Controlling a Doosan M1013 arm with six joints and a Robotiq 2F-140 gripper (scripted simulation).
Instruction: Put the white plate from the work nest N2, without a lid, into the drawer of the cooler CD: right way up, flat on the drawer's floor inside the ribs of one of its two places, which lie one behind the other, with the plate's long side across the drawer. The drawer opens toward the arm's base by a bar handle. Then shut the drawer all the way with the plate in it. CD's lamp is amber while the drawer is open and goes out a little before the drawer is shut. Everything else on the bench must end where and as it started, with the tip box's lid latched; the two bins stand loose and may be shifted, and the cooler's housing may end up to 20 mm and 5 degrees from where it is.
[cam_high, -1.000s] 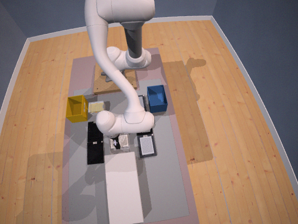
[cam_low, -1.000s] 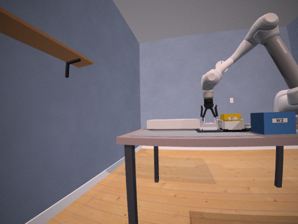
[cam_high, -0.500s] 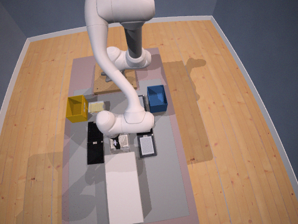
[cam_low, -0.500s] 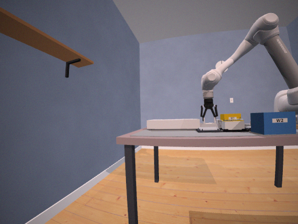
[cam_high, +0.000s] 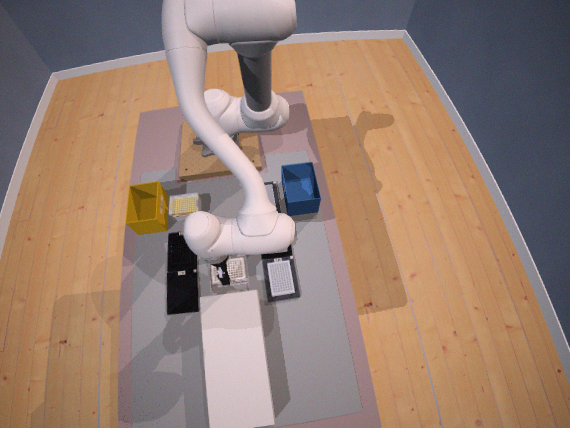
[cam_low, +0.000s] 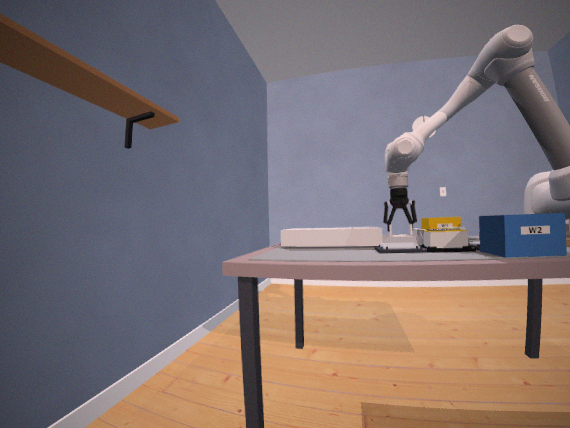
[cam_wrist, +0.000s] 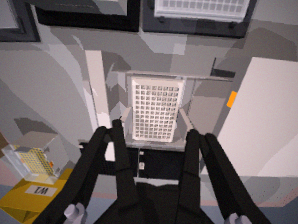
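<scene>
My hand is 20 mm above the white plate. Also, from my hand: cooler CD: 170 mm ahead, 20 mm below; drawer: 40 mm ahead, 30 mm below; black nest N2: 190 mm to the right, 50 mm below, 50 mm ahead.
</scene>
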